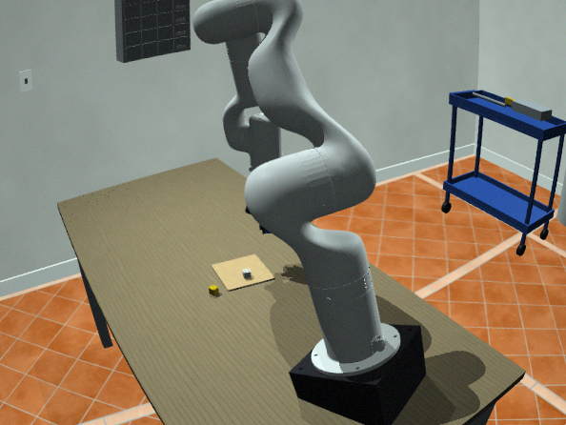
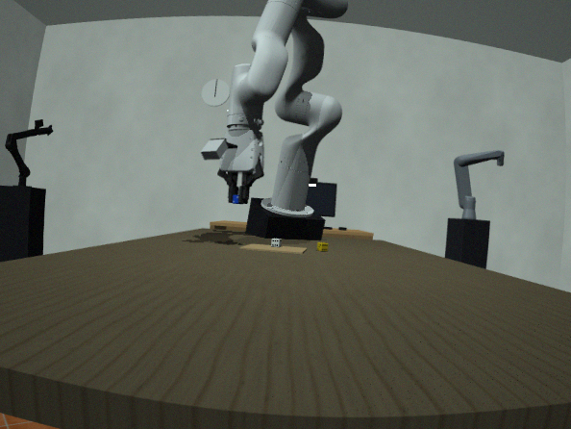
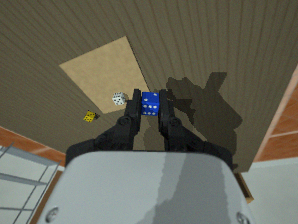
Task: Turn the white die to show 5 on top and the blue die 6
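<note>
The tan mat is 1 cm ahead of my hand, 9 cm to the left of it and 12 cm below it. Round my hand: white die 2 cm behind, 10 cm to the left, 11 cm below; then yellow die 2 cm behind, 22 cm to the left, 11 cm below; then blue die 1 cm below.
</note>
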